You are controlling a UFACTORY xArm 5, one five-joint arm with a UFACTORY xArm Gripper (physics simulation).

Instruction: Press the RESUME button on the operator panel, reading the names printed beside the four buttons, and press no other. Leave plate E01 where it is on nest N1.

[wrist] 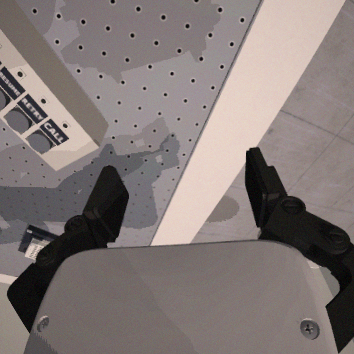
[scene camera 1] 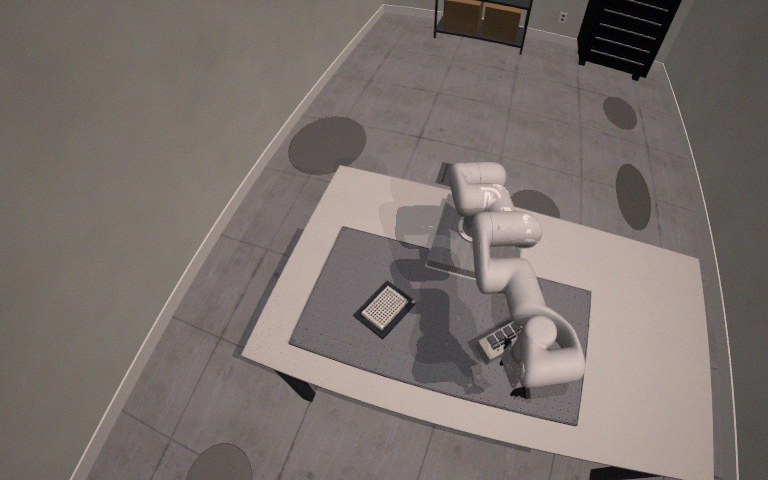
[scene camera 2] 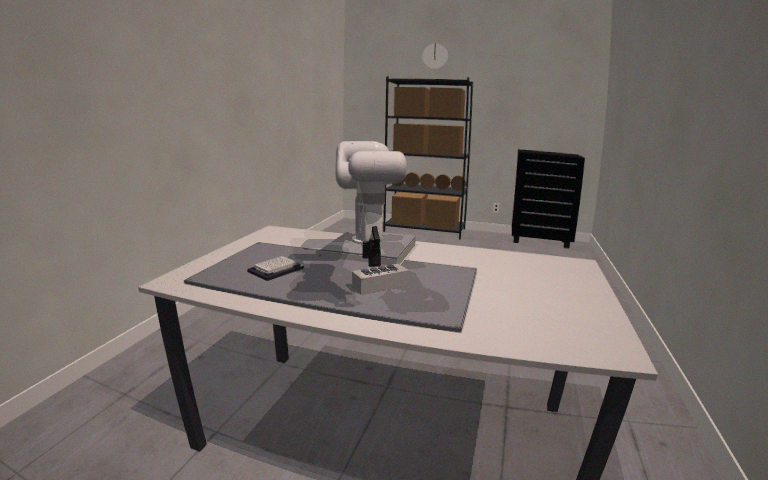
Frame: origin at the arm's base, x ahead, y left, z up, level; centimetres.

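Where they show: gripper, fingertip midpoint: [wrist: 180, 172] [scene camera 1: 510, 378] [scene camera 2: 371, 262].
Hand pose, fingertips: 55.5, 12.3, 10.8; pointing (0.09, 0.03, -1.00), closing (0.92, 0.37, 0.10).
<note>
Each offset is from my fingertips to the top centre of the thing, as dx, dy, dz. "spot": to the spot under its first point. Level surfaces: height alone.
The operator panel @[-15.2, +0.2, -8.0] [scene camera 1: 488, 353] [scene camera 2: 380, 281] [wrist: 76, 151] is a beige box with a row of round grey buttons. In the wrist view, the RESUME button @[spot: -16.6, -0.1, -7.9] [wrist: 3, 101] is cut by the left edge beside its label @[spot: -15.5, +1.7, -8.2] [wrist: 11, 82]; the RETRY button @[-15.8, -2.1, -8.0] [wrist: 18, 121] and CALL button @[-14.0, -4.5, -8.0] [wrist: 40, 142] show whole. The fourth button's name is out of that view. My gripper [scene camera 1: 511, 376] [scene camera 2: 373, 261] [wrist: 180, 172] is open and empty, above and beside the CALL end of the panel. White plate E01 @[-20.9, -38.3, -10.9] [scene camera 1: 387, 306] [scene camera 2: 276, 263] lies on black nest N1 @[-20.9, -38.3, -11.8] [scene camera 1: 382, 333] [scene camera 2: 271, 275].
Panel and nest stand on a grey perforated mat @[dz -13.5] [scene camera 1: 334, 283] [scene camera 2: 226, 277] on the pale table @[dz -14.8] [scene camera 1: 640, 339] [scene camera 2: 538, 305]. The arm base stands at the mat's back edge. A shelf rack [scene camera 2: 467, 135] and a black drawer cabinet [scene camera 2: 548, 195] stand by the far wall.
</note>
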